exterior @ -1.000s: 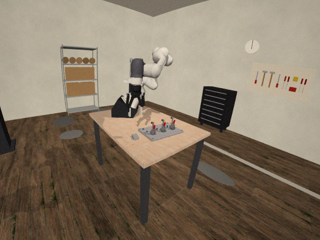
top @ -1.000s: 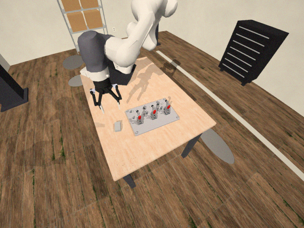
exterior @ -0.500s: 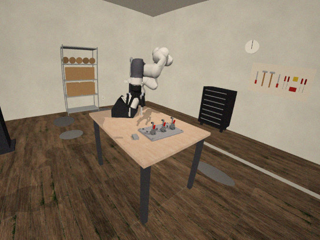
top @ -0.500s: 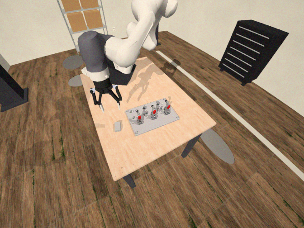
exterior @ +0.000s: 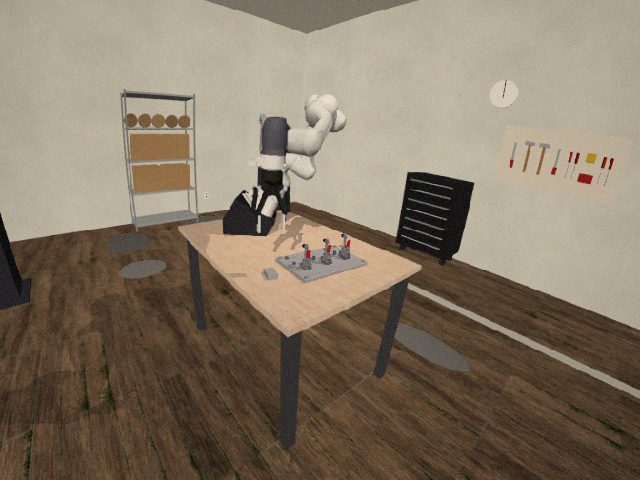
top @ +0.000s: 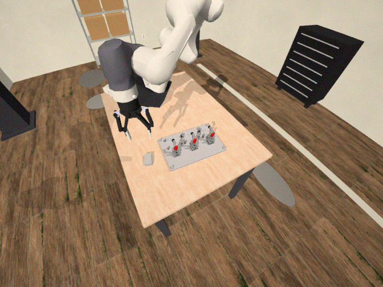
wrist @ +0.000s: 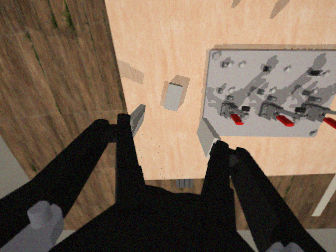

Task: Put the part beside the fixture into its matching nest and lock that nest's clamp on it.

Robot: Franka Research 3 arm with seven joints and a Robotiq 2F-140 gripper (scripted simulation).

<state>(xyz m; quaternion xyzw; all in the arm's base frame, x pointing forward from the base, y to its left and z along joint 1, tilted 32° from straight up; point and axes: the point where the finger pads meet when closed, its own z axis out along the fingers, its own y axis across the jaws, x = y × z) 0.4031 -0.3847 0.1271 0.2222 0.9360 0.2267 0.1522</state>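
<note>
Now: hand 210 mm above the grey block. The rest, counted from my hand: plate: 260 mm to the left, 210 mm below, 50 mm ahead.
</note>
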